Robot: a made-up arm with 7 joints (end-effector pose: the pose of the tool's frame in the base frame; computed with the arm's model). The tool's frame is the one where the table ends. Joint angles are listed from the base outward.
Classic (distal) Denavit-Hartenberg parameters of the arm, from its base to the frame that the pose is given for. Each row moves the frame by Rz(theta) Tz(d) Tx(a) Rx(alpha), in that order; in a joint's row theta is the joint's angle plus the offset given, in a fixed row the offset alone. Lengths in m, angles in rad.
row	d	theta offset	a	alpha
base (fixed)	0	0	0	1.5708
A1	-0.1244	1.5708	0	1.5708
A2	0	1.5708	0	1.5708
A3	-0.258	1.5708	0	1.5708
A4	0	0	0	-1.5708
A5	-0.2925	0	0	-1.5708
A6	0	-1.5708	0	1.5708
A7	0	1.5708	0	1.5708
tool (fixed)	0	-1.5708	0	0
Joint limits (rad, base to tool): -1.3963..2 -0.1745..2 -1.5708..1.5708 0..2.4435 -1.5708..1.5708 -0.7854..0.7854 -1.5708..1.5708
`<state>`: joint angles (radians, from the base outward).
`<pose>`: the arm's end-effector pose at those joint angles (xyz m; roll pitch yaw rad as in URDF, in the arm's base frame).
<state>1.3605 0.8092 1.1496 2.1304 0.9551 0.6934 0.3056</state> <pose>-0.0696 0.3549 0.1185 -3.0809 0.2568 -2.9877</pose>
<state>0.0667 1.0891 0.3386 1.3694 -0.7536 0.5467 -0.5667</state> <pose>0.2739 0.4490 -0.0441 2.4522 0.0145 -0.6519</pose>
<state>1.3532 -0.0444 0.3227 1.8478 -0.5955 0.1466 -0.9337</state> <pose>0.2351 0.2056 0.2213 -1.9022 -0.2821 -2.5751</pose>
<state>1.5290 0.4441 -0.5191 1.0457 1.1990 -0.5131 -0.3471</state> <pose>0.4281 0.1849 0.2020 -2.5407 -0.2076 2.5665</pose>
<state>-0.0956 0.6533 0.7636 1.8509 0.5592 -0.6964 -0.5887</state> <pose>0.2000 0.3864 -0.0418 -2.6308 -0.2841 -2.6229</pose>
